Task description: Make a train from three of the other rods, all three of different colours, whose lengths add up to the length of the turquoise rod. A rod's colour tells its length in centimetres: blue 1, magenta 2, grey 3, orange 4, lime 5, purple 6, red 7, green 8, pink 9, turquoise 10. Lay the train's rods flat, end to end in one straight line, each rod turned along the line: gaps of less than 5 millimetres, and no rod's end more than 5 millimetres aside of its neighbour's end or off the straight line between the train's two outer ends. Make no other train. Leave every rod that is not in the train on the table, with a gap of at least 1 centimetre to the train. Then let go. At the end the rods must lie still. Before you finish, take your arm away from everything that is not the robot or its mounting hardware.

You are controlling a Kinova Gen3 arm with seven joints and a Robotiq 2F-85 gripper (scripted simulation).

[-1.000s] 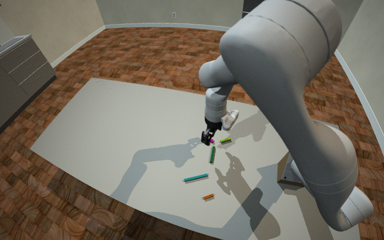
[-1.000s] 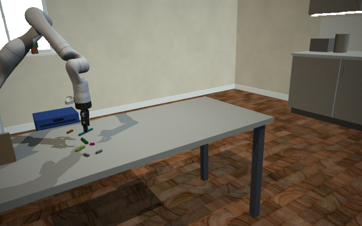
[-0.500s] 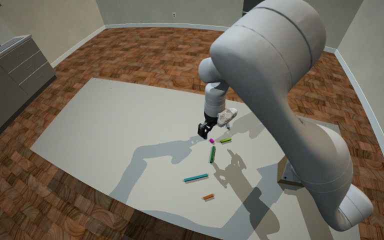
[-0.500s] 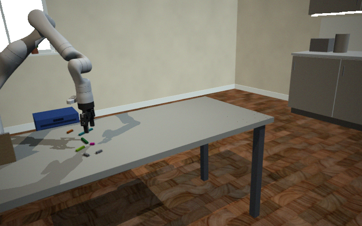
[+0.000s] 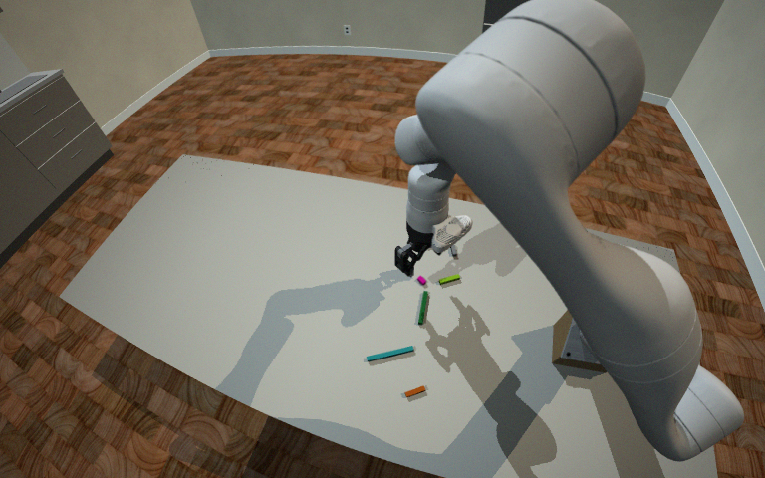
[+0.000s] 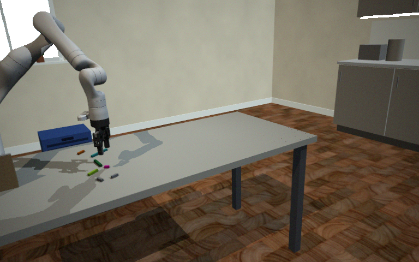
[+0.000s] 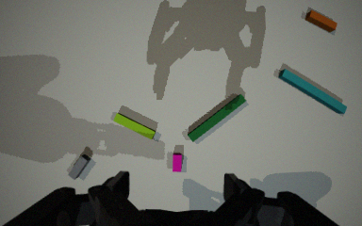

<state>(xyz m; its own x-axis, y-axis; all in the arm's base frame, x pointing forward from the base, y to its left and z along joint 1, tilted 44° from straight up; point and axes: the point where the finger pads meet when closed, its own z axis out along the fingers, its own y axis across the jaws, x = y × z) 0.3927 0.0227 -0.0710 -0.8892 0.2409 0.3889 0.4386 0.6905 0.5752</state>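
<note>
Now: hand 8 cm above the magenta rod. Also, from my hand: turquoise rod 19 cm to the left, 8 cm below; then lime rod 6 cm behind, 3 cm to the right, 8 cm below; then green rod 3 cm behind, 7 cm to the left, 8 cm below.
</note>
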